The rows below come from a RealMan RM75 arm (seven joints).
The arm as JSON. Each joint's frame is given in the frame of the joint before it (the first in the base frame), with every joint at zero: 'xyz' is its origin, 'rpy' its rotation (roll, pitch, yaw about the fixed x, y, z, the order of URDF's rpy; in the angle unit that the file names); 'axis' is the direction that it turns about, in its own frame. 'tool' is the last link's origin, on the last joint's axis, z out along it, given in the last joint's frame.
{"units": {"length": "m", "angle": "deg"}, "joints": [
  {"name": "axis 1", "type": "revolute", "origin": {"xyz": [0.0, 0.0, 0.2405], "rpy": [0.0, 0.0, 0.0]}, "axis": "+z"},
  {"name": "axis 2", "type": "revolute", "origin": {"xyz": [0.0, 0.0, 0.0], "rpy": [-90.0, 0.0, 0.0]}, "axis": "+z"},
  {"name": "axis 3", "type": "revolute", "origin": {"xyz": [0.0, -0.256, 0.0], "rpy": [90.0, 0.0, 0.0]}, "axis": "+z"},
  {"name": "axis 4", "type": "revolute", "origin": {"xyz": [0.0, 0.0, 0.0], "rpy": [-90.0, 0.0, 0.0]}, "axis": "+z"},
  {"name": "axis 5", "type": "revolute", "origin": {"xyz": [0.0, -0.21, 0.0], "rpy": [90.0, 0.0, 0.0]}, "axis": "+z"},
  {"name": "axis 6", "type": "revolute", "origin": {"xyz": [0.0, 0.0, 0.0], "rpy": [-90.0, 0.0, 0.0]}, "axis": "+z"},
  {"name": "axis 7", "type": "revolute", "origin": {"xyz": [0.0, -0.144, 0.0], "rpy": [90.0, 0.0, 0.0]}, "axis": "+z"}
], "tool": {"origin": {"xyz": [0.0, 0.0, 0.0], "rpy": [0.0, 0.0, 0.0]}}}
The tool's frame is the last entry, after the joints.
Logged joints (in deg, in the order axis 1, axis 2, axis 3, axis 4, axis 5, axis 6, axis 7), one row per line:
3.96, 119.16, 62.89, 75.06, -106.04, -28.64, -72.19
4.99, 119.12, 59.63, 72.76, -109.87, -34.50, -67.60
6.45, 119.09, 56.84, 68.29, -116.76, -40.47, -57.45
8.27, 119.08, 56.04, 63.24, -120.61, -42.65, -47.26
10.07, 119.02, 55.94, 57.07, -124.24, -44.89, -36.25
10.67, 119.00, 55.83, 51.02, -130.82, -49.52, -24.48
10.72, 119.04, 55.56, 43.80, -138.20, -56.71, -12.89
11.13, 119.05, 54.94, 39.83, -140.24, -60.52, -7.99
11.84, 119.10, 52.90, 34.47, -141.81, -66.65, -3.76
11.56, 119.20, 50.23, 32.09, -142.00, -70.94, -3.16
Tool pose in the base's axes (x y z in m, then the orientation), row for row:
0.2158, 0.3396, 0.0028, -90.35, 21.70, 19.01
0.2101, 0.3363, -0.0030, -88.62, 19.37, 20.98
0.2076, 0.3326, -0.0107, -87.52, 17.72, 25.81
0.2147, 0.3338, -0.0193, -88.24, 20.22, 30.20
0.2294, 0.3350, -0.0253, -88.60, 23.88, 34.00
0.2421, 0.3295, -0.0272, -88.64, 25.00, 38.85
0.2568, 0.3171, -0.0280, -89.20, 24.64, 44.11
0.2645, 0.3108, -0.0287, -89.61, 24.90, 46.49
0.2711, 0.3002, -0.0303, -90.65, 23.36, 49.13
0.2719, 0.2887, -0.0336, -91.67, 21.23, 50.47
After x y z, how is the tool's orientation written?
As a rotation vector, in degrees.
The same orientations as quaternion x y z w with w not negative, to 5 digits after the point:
-0.70147, 0.16848, 0.14759, 0.67659
-0.69103, 0.15104, 0.16360, 0.68768
-0.68271, 0.13823, 0.20134, 0.68866
-0.68407, 0.15675, 0.23412, 0.67281
-0.68257, 0.18397, 0.26194, 0.65699
-0.67910, 0.19153, 0.29764, 0.64308
-0.67866, 0.18747, 0.33560, 0.62582
-0.67902, 0.18868, 0.35228, 0.61582
-0.68353, 0.17614, 0.37046, 0.60376
-0.68913, 0.15960, 0.37941, 0.59639

